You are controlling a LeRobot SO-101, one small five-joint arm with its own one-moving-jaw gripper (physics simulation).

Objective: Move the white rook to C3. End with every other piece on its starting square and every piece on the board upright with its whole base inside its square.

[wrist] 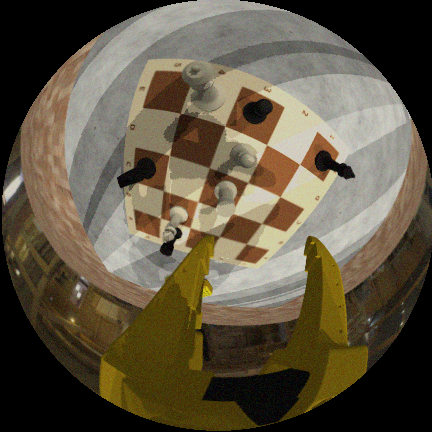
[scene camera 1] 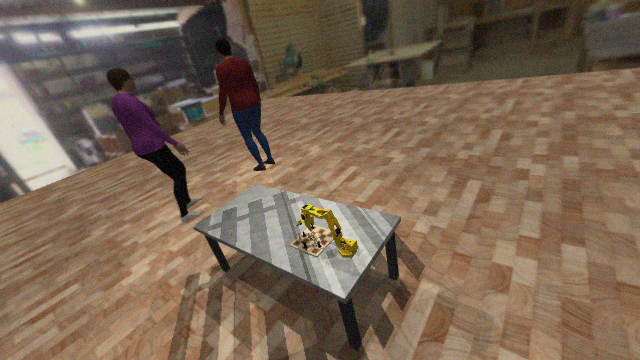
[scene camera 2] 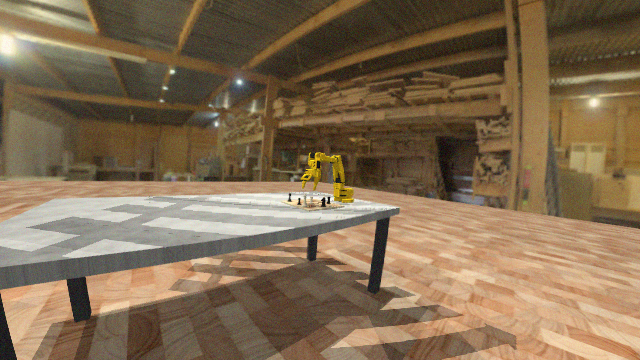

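Where they show: hand at its tool point: (wrist: 213, 243) (scene camera 1: 311, 230) (scene camera 2: 313, 189); arm's base at its link origin: (scene camera 1: 345, 249) (scene camera 2: 341, 201).
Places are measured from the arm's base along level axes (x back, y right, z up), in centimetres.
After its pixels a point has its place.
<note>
The white rook (wrist: 225, 194) @[z 2.5, x -22.9, y -0.7 cm] stands upright in the wrist view on the dark square C3, its base appearing within that square. My gripper (scene camera 1: 304, 227) @[z 7.2, x -22.2, y -1.1 cm] (scene camera 2: 309, 188) @[z 7.2, x -22.2, y -1.1 cm] (wrist: 261, 238) is open and empty, held above the board (scene camera 1: 294, 245) @[z 0.6, x -29.9, y -10.4 cm] (scene camera 2: 288, 202) @[z 0.6, x -31.8, y 4.8 cm] (wrist: 245, 81) @[z 0.6, x -32.2, y -2.4 cm]. A white pawn (wrist: 244, 156) @[z 3.6, x -26.4, y -0.7 cm] stands on D3, and a large white queen-like piece (wrist: 204, 90) @[z 3.4, x -29.5, y -4.4 cm] on E4. A slim white piece (wrist: 177, 218) @[z 2.0, x -18.5, y -4.2 cm] stands on B4 and partly hides a black piece (wrist: 169, 247) @[z 3.6, x -15.5, y -4.3 cm] near A4. Black pieces stand on E3 (wrist: 257, 111) @[z 2.8, x -29.5, y -0.9 cm], C5 (wrist: 145, 168) @[z 1.6, x -22.7, y -8.2 cm] and E1 (wrist: 325, 162) @[z 1.7, x -29.2, y 6.8 cm].
The board lies on a grey table (scene camera 1: 240, 210) @[z 0.0, x -100.9, y 2.7 cm] (scene camera 2: 200, 235) @[z 0.0, x -77.3, y -22.7 cm], beside the yellow arm base (scene camera 1: 348, 247) @[z 4.9, x 4.3, y -2.2 cm] (scene camera 2: 343, 194) @[z 4.1, x -0.6, y -1.7 cm]. The board's pieces are too small in the scene views to tell apart. Two people, in purple (scene camera 1: 140, 122) and red (scene camera 1: 237, 82), stand beyond the table.
</note>
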